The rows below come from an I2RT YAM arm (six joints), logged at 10 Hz.
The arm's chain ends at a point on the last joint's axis. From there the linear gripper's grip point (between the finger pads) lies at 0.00 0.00 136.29 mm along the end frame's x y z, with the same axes.
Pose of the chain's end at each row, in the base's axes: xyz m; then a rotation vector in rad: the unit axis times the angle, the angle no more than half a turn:
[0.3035 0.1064 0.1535 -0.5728 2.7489 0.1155]
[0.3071 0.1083 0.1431 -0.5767 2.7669 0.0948]
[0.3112 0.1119 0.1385 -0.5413 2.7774 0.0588]
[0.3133 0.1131 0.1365 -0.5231 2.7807 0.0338]
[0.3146 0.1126 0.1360 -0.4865 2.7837 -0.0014]
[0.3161 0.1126 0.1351 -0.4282 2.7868 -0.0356]
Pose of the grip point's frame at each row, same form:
[0.3446 0.1261 0.0251 -0.5728 2.7489 0.1155]
[0.3464 0.1256 0.0138 -0.5767 2.7669 0.0948]
[0.3511 0.1253 0.0089 -0.5413 2.7774 0.0588]
[0.3538 0.1240 0.0068 -0.5231 2.7807 0.0338]
[0.3563 0.1198 0.0064 -0.4865 2.7837 -0.0014]
[0.3592 0.1158 0.0059 -0.4282 2.7868 -0.0356]

